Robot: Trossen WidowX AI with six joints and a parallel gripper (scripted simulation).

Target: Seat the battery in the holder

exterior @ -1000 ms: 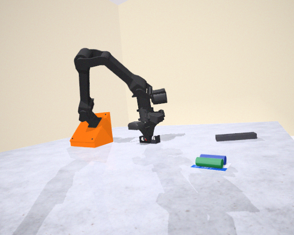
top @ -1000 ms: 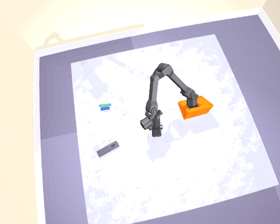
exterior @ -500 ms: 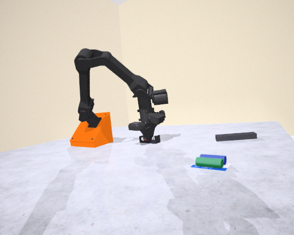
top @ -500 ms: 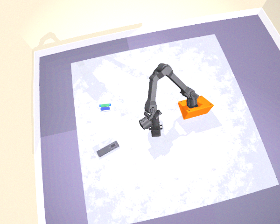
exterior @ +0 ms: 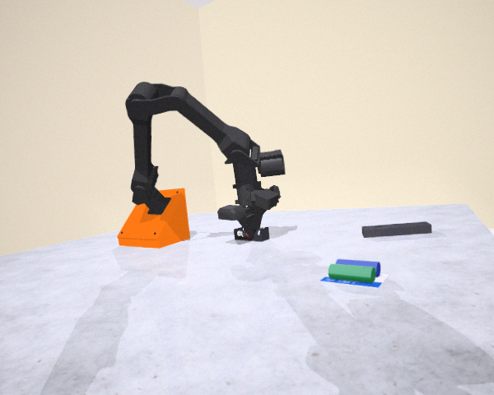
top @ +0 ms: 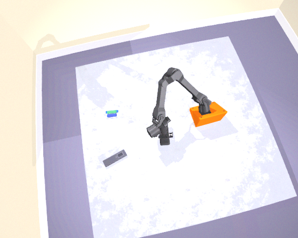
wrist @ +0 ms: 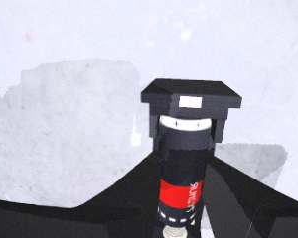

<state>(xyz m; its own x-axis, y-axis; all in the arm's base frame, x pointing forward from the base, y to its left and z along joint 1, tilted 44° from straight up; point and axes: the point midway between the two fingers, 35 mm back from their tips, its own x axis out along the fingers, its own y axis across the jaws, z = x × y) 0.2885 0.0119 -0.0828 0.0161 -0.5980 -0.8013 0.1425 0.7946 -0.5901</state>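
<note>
My gripper tip is 10 mm below the battery.
</note>
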